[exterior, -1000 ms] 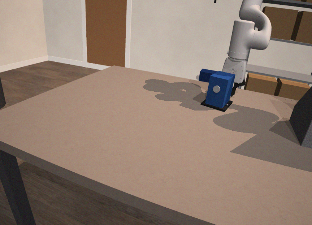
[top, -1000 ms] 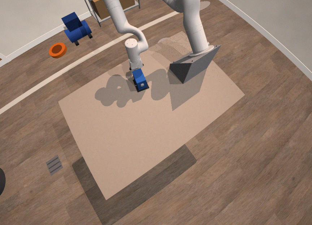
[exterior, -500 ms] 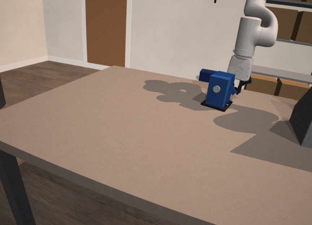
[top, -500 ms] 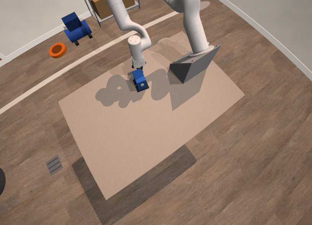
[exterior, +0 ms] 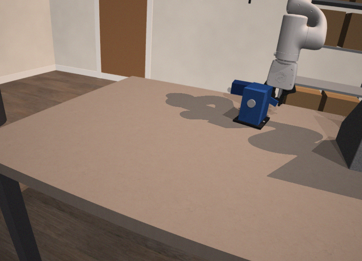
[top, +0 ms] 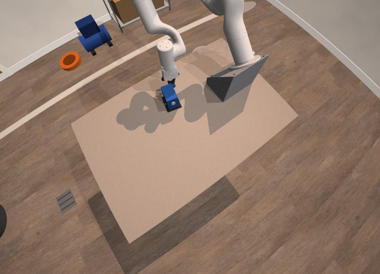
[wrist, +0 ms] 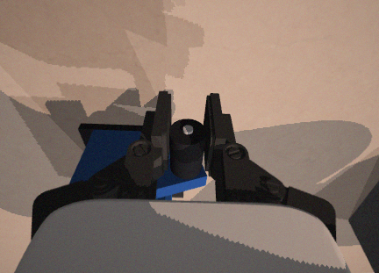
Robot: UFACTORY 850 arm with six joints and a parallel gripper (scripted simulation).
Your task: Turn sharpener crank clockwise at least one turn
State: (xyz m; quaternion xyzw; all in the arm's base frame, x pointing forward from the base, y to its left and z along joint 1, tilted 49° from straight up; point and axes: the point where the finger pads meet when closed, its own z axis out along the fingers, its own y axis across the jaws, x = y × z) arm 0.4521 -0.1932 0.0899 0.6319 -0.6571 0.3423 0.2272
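Right now my hand is 2 cm to the right of the dark crank knob. Also, from my hand: sharpener crank (2 cm to the left, 1 cm ahead).
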